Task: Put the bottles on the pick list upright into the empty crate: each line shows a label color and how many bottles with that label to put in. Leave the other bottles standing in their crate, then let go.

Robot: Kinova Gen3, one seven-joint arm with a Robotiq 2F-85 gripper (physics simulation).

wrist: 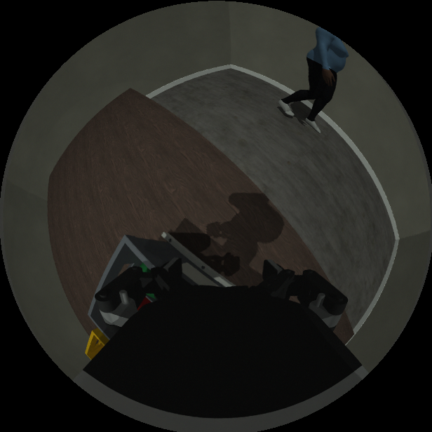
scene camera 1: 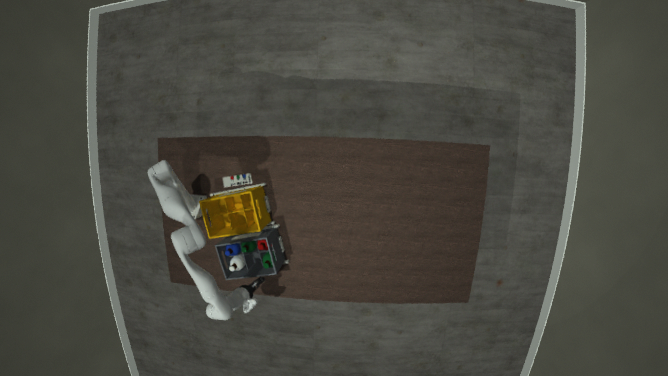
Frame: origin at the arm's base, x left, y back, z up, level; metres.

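Where they show: gripper, fingertip midpoint: (scene camera 1: 258,284); arm's base, link origin: (scene camera 1: 188,207).
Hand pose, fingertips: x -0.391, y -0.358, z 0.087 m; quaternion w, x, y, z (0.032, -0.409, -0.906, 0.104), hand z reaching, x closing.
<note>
Things, the pixels of their top centre, and the offset from my fingertips. "spot": a spot on its surface instead. Level surfaces: height alone.
- yellow crate, surface spot: (scene camera 1: 263,206) spot: dy -0.055, dx +0.361, dz -0.106 m
- grey crate, top centre: (scene camera 1: 245,260) dy +0.039, dx +0.133, dz +0.009 m
- blue bottle, top centre: (scene camera 1: 227,253) dy +0.132, dx +0.164, dz -0.004 m
- red bottle, top centre: (scene camera 1: 260,247) dy -0.045, dx +0.188, dz -0.004 m
- white bottle, top centre: (scene camera 1: 231,268) dy +0.126, dx +0.082, dz -0.004 m
- pick list, top centre: (scene camera 1: 237,180) dy +0.090, dx +0.494, dz -0.165 m
- brown table, surface height: dz -0.166 m
The yellow crate (scene camera 1: 263,206) (wrist: 93,345) stands behind the grey crate; no bottle shows in it. The grey crate (scene camera 1: 251,277) (wrist: 107,275) holds a blue bottle (scene camera 1: 231,249), a green bottle (scene camera 1: 248,246) and a red bottle (scene camera 1: 263,244) in its back row, with a white bottle (scene camera 1: 237,263) and another green bottle (scene camera 1: 267,260) in front. The white bottle's cap lies off to the lower left of its body; I cannot tell whether it leans. The pick list (scene camera 1: 237,180) shows red, green and blue marks; its counts are too small to read. My gripper (scene camera 1: 261,281) (wrist: 222,268) is open and empty, outside the grey crate's front edge.
Both crates stand on the left part of the brown table (scene camera 1: 380,215) (wrist: 150,165). The arm (scene camera 1: 197,272) reaches around the crates' left side. A person in a blue top (wrist: 327,57) is on the floor beyond the table in the wrist view.
</note>
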